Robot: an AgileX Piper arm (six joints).
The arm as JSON. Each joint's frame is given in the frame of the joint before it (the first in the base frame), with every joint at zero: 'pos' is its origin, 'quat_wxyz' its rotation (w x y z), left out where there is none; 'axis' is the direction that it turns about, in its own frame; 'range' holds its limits. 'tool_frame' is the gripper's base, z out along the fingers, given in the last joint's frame.
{
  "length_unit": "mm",
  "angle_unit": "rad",
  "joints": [
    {
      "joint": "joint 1",
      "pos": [
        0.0,
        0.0,
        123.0
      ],
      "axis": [
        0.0,
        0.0,
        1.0
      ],
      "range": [
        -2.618,
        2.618
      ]
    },
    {
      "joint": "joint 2",
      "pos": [
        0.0,
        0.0,
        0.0
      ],
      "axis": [
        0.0,
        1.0,
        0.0
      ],
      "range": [
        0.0,
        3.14
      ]
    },
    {
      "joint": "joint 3",
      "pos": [
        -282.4,
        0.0,
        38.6
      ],
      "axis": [
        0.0,
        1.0,
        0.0
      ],
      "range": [
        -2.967,
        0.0
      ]
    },
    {
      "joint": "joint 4",
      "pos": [
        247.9,
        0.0,
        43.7
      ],
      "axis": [
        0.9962,
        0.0,
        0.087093
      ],
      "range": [
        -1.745,
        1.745
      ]
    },
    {
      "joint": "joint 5",
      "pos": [
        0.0,
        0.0,
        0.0
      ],
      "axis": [
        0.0,
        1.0,
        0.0
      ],
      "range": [
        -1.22,
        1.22
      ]
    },
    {
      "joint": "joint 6",
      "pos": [
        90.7,
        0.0,
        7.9
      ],
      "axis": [
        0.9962,
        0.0,
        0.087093
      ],
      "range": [
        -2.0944,
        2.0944
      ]
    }
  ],
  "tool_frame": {
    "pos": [
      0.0,
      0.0,
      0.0
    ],
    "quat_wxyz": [
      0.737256,
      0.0,
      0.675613,
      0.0
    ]
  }
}
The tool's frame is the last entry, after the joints.
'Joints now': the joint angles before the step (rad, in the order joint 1, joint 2, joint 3, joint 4, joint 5, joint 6). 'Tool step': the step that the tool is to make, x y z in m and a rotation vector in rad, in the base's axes. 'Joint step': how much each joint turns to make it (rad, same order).
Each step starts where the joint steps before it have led.
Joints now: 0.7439, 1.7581, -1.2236, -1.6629, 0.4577, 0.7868
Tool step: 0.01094, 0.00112, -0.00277, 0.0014, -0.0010, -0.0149
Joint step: -0.0163, 0.0345, -0.0361, -0.0006, -0.0014, 0.0003
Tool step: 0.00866, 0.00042, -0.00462, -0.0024, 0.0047, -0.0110
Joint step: -0.0136, 0.0294, -0.0246, 0.0001, -0.0029, -0.0001
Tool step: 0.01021, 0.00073, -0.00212, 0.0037, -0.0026, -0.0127
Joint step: -0.0148, 0.0312, -0.0358, 0.0001, -0.0024, 0.0000
